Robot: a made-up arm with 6 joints.
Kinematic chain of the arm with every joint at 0, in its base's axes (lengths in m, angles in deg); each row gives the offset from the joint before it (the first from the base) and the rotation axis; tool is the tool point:
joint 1: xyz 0 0 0.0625 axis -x
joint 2: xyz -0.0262 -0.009 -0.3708 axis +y
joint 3: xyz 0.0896 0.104 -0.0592 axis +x
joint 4: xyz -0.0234 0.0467 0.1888 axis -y
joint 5: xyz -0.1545 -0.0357 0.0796 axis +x
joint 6: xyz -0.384 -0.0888 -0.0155 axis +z
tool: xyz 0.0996 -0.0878 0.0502
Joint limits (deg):
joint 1: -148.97..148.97
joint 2: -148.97..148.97
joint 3: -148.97..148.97
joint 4: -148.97..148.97
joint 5: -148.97..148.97
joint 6: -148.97..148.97
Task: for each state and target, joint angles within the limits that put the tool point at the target. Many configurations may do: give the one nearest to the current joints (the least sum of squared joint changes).
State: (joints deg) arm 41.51 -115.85 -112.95 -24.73 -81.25 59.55
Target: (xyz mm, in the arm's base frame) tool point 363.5 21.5 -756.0
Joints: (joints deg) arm 34.92 -76.62 -131.14 -31.22 -82.73 40.06
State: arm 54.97 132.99 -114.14 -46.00 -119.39 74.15
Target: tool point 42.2 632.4 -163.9
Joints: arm 7.45 147.40 -96.06 -50.11 -119.21 89.35
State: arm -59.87 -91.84 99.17 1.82 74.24 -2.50
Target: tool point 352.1 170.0 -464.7
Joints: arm -33.72 -126.13 103.86 -18.38 65.18 9.32
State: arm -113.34 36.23 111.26 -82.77 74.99 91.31
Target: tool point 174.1 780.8 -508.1
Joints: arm -79.97 13.66 124.82 -104.30 74.17 114.87
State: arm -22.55 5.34 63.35 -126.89 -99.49 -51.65
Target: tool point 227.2 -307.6 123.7
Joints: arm -33.10 -27.60 47.49 -112.16 -112.98 -30.28
